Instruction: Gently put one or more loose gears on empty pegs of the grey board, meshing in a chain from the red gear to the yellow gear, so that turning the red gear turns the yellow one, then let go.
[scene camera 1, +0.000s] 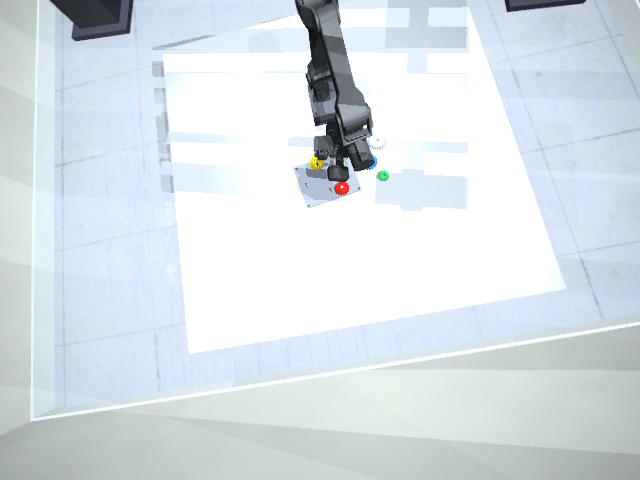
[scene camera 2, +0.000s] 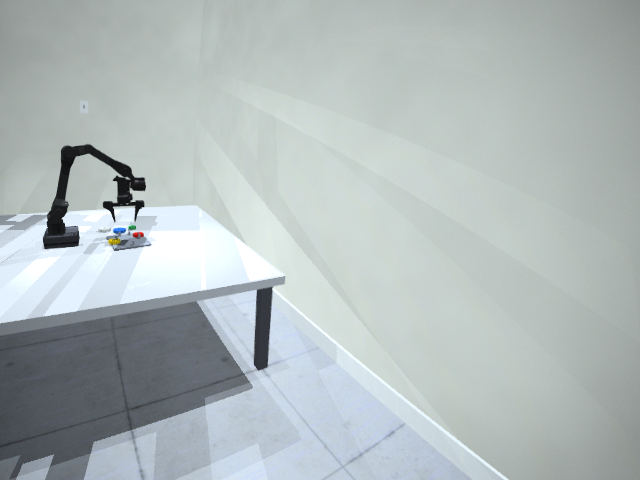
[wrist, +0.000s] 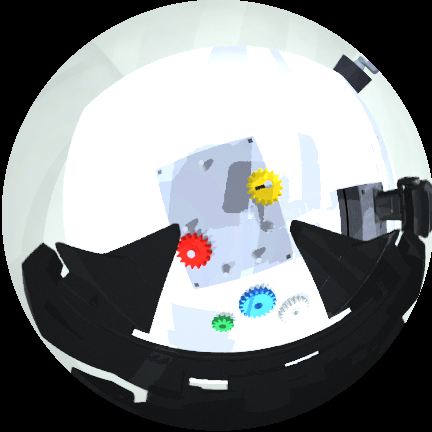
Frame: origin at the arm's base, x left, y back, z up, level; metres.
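Seen in the pictures: gripper, fingertip midpoint: (scene camera 1: 328, 164) (scene camera 2: 125, 222) (wrist: 236, 227); arm's base, link origin: (scene camera 1: 321, 93) (scene camera 2: 56, 233) (wrist: 378, 205).
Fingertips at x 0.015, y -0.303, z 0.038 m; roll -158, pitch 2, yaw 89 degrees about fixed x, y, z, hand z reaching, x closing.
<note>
Pixels of each thing's top centre, then the offset from my fingertips to it. Level surfaces: height alone.
- grey board, top centre: (wrist: 226, 212) (scene camera 1: 326, 174) (scene camera 2: 127, 235) dz -0.064, dx -0.012, dy -0.006 m
- red gear, top centre: (wrist: 191, 252) (scene camera 1: 342, 187) dz -0.070, dx +0.042, dy -0.057 m
- yellow gear, top centre: (wrist: 267, 184) (scene camera 1: 316, 161) (scene camera 2: 114, 239) dz -0.069, dx -0.047, dy +0.050 m
- blue gear, top centre: (wrist: 257, 305) (scene camera 2: 119, 229) dz -0.077, dx +0.146, dy +0.042 m
- green gear, top centre: (wrist: 222, 326) (scene camera 1: 383, 175) (scene camera 2: 132, 226) dz -0.077, dx +0.196, dy -0.019 m
- white gear, top centre: (wrist: 295, 312) (scene camera 1: 377, 139) (scene camera 2: 104, 227) dz -0.077, dx +0.183, dy +0.122 m
- white table, surface height: dz -0.095 m
The grey board (scene camera 1: 316, 196) (scene camera 2: 124, 248) (wrist: 200, 200) lies flat. The red gear (scene camera 1: 341, 188) (scene camera 2: 138, 235) (wrist: 194, 251) and the yellow gear (scene camera 1: 316, 163) (scene camera 2: 114, 241) (wrist: 265, 187) sit on it, apart. Several bare pegs stand on the board in the wrist view. The blue gear (scene camera 1: 373, 161) (scene camera 2: 119, 230) (wrist: 257, 302), the green gear (scene camera 1: 383, 175) (scene camera 2: 132, 227) (wrist: 222, 323) and the white gear (scene camera 1: 377, 141) (scene camera 2: 104, 229) (wrist: 295, 309) lie loose on the table beside it. My gripper (scene camera 2: 125, 221) (wrist: 236, 227) is open and empty above the board and gears; in scene camera 1 the arm hides part of the board.
The white table (scene camera 1: 361, 279) (scene camera 2: 222, 263) bears everything. The arm's base (scene camera 2: 61, 237) (wrist: 362, 210) stands on it, beyond the board's yellow-gear side. The arm (scene camera 1: 341, 77) (scene camera 2: 64, 175) reaches from the base over the board.
</note>
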